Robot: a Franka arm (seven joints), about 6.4 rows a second.
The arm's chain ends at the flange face. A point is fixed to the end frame.
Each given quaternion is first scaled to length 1.
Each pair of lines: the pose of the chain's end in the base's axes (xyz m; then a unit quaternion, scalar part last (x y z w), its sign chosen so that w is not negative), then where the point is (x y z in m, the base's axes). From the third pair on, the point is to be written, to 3 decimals.
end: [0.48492, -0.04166, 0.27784, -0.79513, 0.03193, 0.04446, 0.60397]
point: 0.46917 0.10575 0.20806
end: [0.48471, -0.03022, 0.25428, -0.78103, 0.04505, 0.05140, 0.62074]
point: 0.46938 0.12027 0.19133
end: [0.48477, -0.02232, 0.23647, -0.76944, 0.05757, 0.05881, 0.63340]
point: 0.470 0.130 0.179
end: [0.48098, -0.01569, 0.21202, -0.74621, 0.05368, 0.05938, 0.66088]
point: 0.466 0.141 0.166
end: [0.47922, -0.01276, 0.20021, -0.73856, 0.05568, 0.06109, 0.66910]
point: 0.464 0.145 0.157
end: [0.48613, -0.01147, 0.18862, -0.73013, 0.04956, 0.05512, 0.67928]
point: 0.472 0.147 0.150
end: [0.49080, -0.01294, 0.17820, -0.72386, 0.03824, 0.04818, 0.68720]
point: 0.477 0.146 0.142
